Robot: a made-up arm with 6 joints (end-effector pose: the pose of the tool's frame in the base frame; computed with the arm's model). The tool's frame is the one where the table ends. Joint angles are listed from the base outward.
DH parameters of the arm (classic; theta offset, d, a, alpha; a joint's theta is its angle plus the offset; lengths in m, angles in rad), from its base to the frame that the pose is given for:
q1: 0 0.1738 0 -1.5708
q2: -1.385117 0 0.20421 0
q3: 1.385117 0 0.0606 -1.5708
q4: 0 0.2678 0 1.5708
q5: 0 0 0.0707 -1.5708
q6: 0 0.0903 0 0
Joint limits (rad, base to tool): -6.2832..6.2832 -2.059..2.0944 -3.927..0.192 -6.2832..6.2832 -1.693..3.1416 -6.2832..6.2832
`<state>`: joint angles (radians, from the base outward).
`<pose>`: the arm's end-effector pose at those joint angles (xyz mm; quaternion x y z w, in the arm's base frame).
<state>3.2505 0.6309 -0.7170 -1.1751 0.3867 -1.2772</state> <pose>-249.1 -56.4 -56.8 -0.9403 0.2888 0.0396 0.1756</pose>
Working (the frame after each row of the table, in the pose's form):
after q1: 0.0 0.0 173.8 -0.0385 0.7061 -0.7061 0.0385
after q2: -147.9 -16.2 313.6 0.2958 -0.6423 0.6706 0.2242
after q3: -208.0 -22.7 318.8 0.0544 -0.9976 0.0023 0.0430
after q4: -230.9 -25.2 52.0 -0.4492 0.5813 -0.5503 0.3968
after q5: -251.6 -88.3 27.6 -0.5829 0.7924 0.1364 0.1174

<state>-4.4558 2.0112 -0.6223 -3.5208 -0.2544 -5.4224</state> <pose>76.0 -156.6 16.8 0.4515 -0.5183 0.6780 0.2603</pose>
Working (the frame after each row of the table, in the pose's form):
after q1: 0.0 0.0 173.8 -0.4319 -0.5599 0.5599 0.4319
after q2: -42.0 160.1 54.1 -0.5833 -0.3996 0.6657 0.2385
after q3: -44.8 170.7 -5.5 0.4694 0.6084 -0.3909 0.5067
after q4: 22.1 -84.1 -53.9 -0.8240 -0.0549 -0.5446 0.1461
after q5: 45.0 -71.9 11.8 0.6266 -0.2827 0.5075 0.5195

